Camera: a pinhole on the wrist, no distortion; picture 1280 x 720 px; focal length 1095.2 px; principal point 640.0 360.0 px. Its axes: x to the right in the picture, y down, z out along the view. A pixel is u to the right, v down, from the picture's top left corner.
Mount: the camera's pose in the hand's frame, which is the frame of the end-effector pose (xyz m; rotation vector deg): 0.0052 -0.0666 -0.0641 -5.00 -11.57 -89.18
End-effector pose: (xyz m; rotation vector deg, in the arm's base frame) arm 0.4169 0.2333 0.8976 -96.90 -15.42 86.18
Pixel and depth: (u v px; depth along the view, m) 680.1 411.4 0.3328
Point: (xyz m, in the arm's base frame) 0.1838 0.3574 0.9304
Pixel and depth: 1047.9 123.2 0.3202
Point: 0.1999 0.3723 1.0658
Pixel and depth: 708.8 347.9 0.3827
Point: 0.1341 0.3656 0.9526
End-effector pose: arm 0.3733 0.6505 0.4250 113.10 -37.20 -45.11
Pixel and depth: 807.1 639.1 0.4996
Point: 0.1119 0.3639 0.1752
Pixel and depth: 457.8 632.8 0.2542
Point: 0.2688 0.5071 0.3574
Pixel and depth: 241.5 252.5 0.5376
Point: -0.0269 0.3781 0.4724
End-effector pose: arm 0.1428 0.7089 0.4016 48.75 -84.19 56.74
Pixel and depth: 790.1 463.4 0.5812
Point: -0.0283 0.2116 0.4061
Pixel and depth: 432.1 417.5 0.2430
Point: 0.0568 0.5646 0.3932
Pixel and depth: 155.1 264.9 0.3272
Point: -0.0632 0.5506 0.3305
